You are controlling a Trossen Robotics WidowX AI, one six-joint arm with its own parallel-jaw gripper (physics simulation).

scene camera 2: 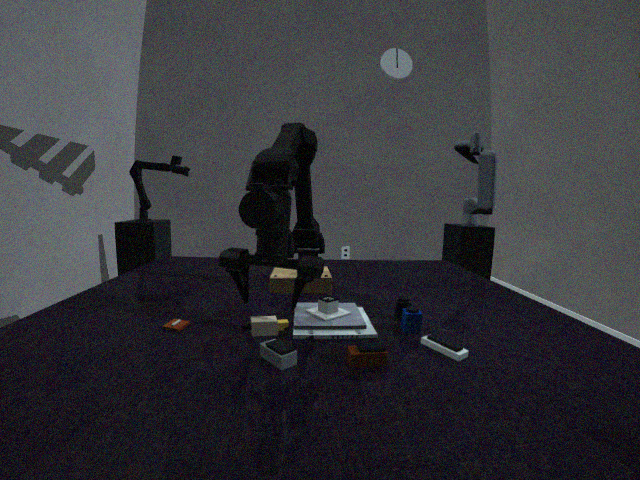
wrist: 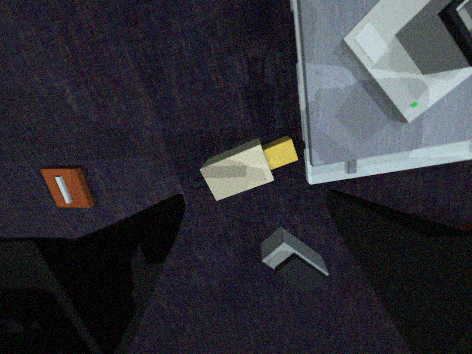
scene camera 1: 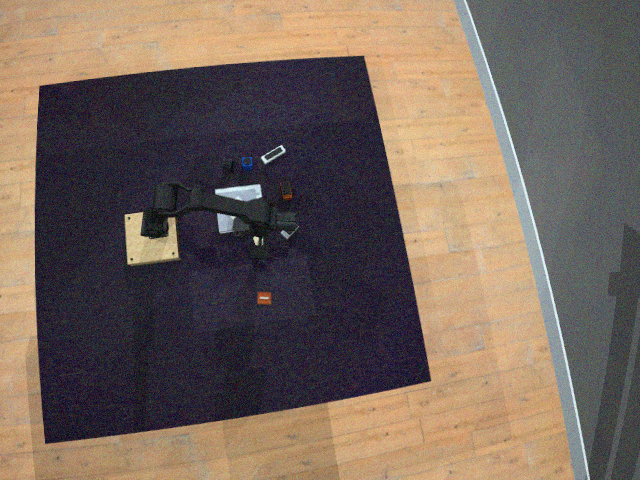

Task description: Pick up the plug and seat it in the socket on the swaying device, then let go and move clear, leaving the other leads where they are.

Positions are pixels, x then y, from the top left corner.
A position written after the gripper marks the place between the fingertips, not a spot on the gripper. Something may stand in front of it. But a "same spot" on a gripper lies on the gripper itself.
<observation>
gripper: scene camera 2; wrist 254, 198; scene camera 1
same spot on grey device: (wrist: 378, 93) = (scene camera 2: 316, 317)
same spot on gripper: (scene camera 1: 258, 252) = (scene camera 2: 233, 249)
</observation>
